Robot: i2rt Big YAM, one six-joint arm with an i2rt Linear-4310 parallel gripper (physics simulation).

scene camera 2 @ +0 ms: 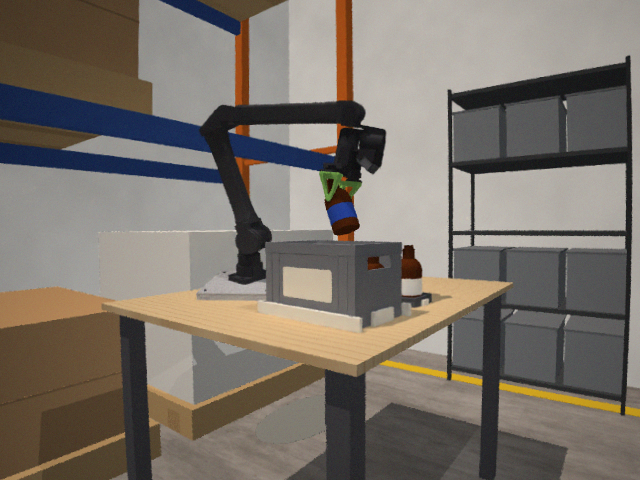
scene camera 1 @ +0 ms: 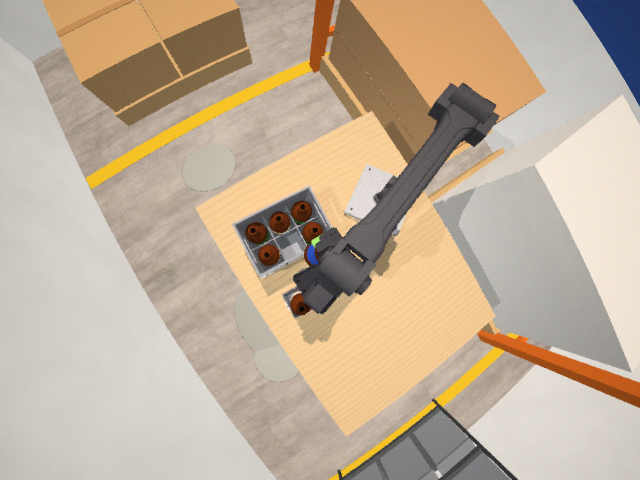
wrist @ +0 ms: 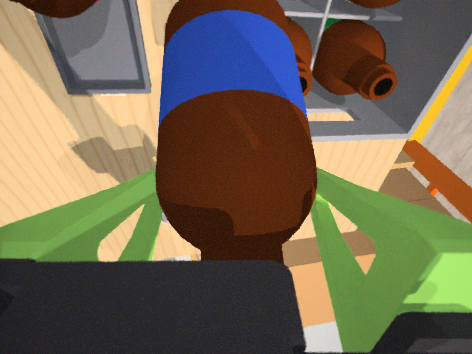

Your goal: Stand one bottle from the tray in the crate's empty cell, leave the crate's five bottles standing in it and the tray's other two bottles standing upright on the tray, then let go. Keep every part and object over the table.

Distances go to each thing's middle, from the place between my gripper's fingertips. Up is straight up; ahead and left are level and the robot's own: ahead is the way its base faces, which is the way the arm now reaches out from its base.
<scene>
Now: hand 2 cm short of the blue-banded brown bottle (scene camera 2: 343,219) and 1 cm above it. From my hand the other things lie so: white-banded bottle (scene camera 2: 411,270) 19 cm below, 15 cm ahead, 13 cm to the left.
</scene>
